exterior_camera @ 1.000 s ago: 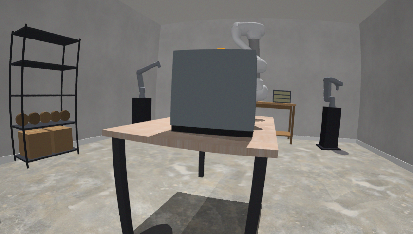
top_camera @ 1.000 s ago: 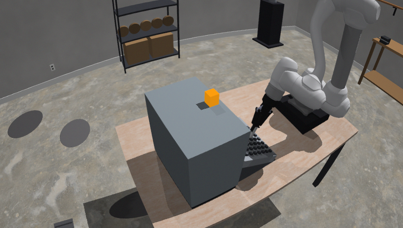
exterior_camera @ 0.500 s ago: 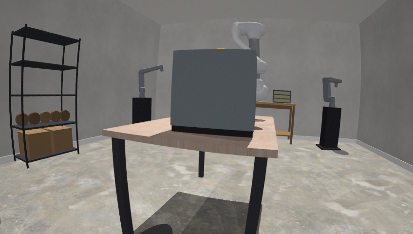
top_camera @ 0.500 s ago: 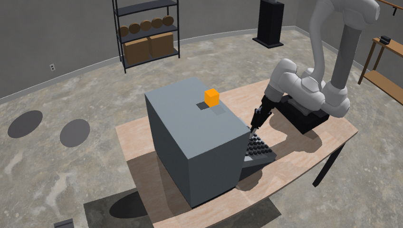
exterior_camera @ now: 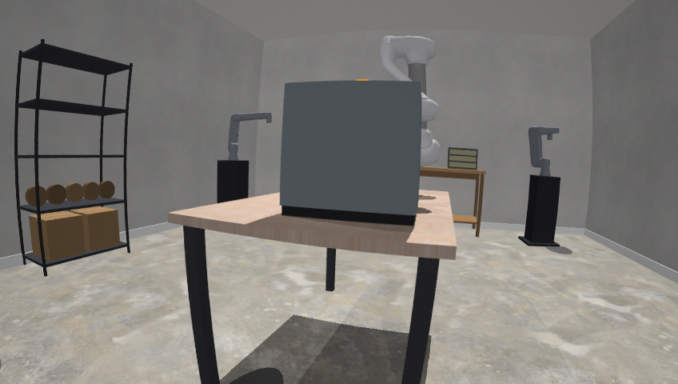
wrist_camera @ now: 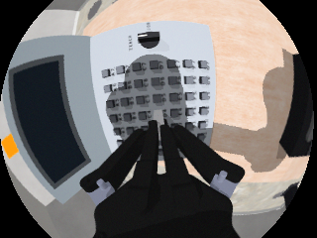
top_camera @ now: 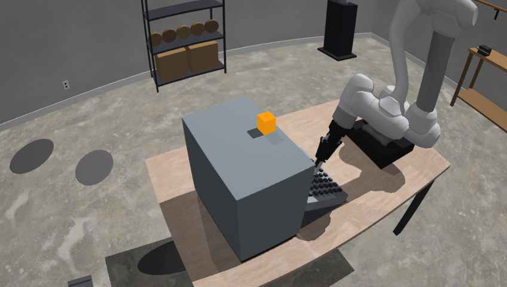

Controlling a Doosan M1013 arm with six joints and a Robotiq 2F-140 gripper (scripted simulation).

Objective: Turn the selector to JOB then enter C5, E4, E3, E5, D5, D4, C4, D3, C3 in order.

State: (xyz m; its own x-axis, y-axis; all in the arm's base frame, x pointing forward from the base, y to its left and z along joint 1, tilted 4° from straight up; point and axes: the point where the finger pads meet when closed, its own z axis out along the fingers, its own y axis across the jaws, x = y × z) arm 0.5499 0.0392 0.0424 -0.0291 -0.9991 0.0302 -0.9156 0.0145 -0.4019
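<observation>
Now: hand 5 cm short of the key C3, 3 cm to the right of it and 2 cm above it. Also, from my hand: black selector knob 2 cm ahead, 16 cm to the right, 3 cm below; keypad 4 cm ahead, 5 cm to the right, 8 cm below.
</observation>
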